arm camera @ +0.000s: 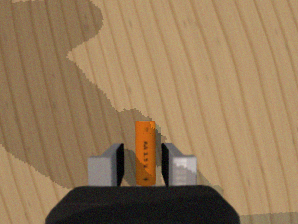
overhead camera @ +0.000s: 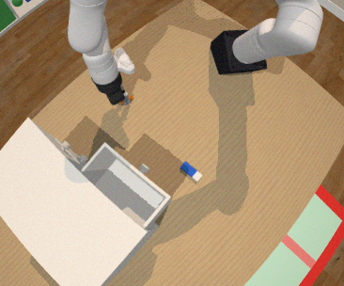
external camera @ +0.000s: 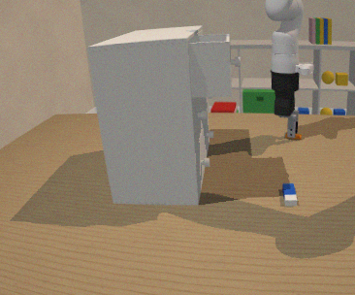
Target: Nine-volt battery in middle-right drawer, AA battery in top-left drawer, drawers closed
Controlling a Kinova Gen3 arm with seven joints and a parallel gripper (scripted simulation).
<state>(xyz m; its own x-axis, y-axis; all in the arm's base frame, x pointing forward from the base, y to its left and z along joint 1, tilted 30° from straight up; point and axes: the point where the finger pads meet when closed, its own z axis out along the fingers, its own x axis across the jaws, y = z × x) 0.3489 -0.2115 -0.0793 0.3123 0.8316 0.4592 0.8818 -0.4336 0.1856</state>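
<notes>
Now: the orange AA battery 20 mm below my hand. The rest, counted from my hand: blue-and-white nine-volt battery: 50 mm ahead, 320 mm to the left, 20 mm below.
</notes>
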